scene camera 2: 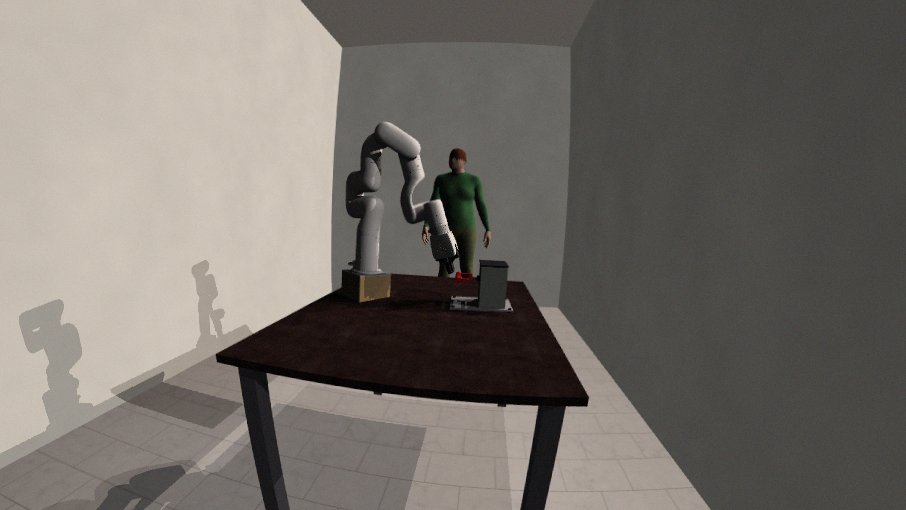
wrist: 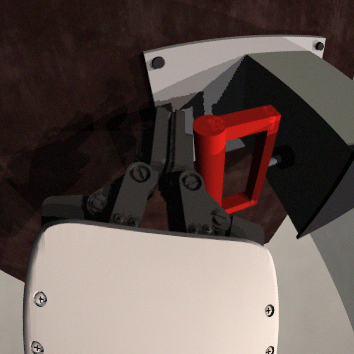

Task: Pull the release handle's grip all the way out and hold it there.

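Note:
The red release handle (scene camera 2: 464, 276) (wrist: 210, 155) stands out from the side of a dark grey box (scene camera 2: 492, 286) (wrist: 305, 90) on a short pale rod. In the wrist view its round grip bar is on the left, and its frame reaches right toward the box. My gripper (scene camera 2: 450, 269) (wrist: 164, 124) is shut with nothing between its fingers. The closed fingers are just left of the grip bar in the wrist view, outside the handle; whether they touch it I cannot tell.
The box stands on a light base plate (scene camera 2: 507, 309) (wrist: 200, 50) with dark bolts, on the dark table (scene camera 2: 405, 348). The arm's wooden base block (scene camera 2: 374, 286) is at the table's left. A person in green (scene camera 2: 457, 196) stands behind the table.

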